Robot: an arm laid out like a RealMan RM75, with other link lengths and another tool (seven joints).
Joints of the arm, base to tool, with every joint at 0 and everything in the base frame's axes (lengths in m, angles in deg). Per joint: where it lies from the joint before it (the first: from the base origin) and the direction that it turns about. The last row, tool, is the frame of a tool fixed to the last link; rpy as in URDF.
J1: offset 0 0 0.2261 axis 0 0 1
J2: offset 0 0 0 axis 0 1 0
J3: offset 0 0 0.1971 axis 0 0 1
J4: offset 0 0 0 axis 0 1 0
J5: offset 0 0 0.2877 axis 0 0 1
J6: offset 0 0 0 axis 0 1 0
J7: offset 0 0 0.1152 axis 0 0 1
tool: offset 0.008 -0.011 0.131 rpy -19.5 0 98.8
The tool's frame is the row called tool.
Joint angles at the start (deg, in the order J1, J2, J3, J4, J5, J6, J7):
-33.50, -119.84, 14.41, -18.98, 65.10, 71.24, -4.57
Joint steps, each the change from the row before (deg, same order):
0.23, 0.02, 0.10, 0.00, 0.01, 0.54, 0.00
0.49, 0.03, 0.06, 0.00, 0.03, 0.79, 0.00
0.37, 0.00, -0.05, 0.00, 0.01, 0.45, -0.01
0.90, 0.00, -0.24, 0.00, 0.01, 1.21, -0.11
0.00, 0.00, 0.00, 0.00, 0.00, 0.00, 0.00
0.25, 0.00, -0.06, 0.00, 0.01, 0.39, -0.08
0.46, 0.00, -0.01, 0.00, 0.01, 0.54, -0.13
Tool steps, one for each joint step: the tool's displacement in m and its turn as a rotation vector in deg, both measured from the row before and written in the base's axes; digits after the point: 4 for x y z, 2 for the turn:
-0.0001, -0.0013, 0.0015, 0.32, -0.06, -0.19
-0.0013, -0.0025, 0.0025, 0.51, -0.12, -0.09
-0.0014, -0.0018, 0.0015, 0.35, -0.13, 0.09
-0.0032, -0.0042, 0.0045, 1.02, -0.48, 0.22
0.0000, 0.0000, 0.0000, 0.00, 0.00, 0.00
-0.0007, -0.0012, 0.0014, 0.31, -0.18, 0.02
-0.0017, -0.0024, 0.0017, 0.37, -0.24, 0.11

